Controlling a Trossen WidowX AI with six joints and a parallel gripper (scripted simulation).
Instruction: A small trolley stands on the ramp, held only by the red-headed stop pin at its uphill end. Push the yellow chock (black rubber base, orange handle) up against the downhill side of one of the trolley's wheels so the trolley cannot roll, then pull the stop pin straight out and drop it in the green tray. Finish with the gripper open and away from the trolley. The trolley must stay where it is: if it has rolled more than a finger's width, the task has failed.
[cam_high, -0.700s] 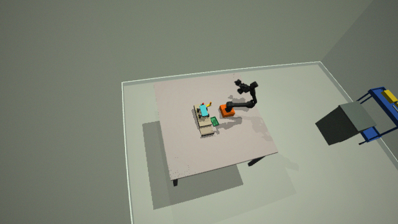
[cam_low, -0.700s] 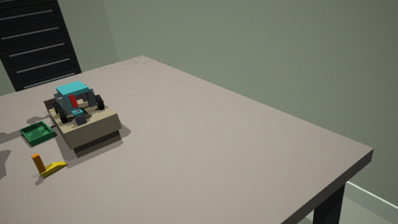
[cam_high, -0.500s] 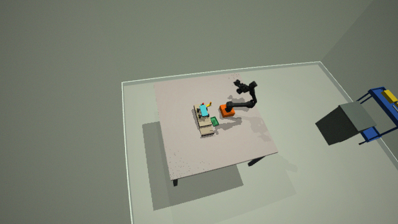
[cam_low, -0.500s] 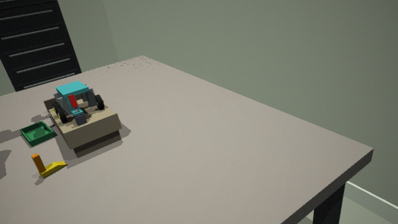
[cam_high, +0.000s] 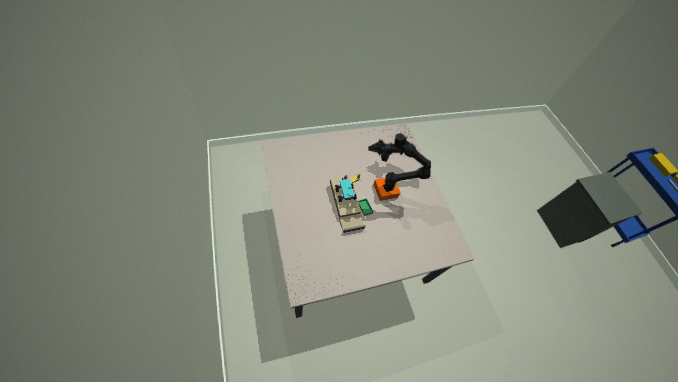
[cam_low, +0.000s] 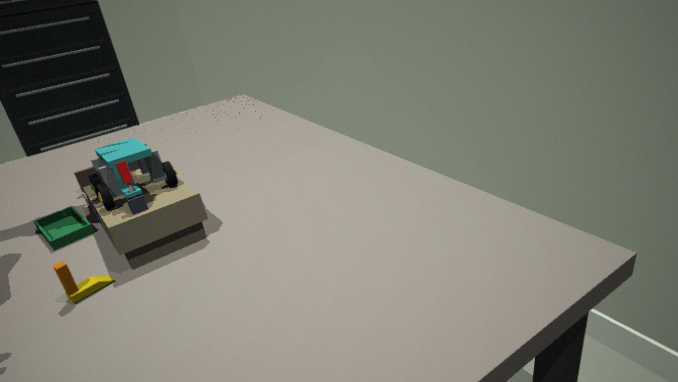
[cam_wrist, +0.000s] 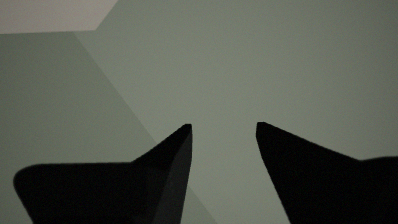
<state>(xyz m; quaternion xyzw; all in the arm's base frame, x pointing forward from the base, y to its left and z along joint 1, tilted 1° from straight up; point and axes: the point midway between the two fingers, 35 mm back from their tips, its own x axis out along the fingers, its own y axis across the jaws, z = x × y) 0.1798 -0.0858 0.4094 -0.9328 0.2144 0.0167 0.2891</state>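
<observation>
My gripper tip is 440 mm above the yellow chock, 70 mm to the left of it and 30 mm past it. The rest, counted from my gripper tip: teal trolley (350 mm below, 120 mm ahead, 60 mm to the left); red-headed stop pin (340 mm below, 90 mm ahead, 40 mm to the right).
</observation>
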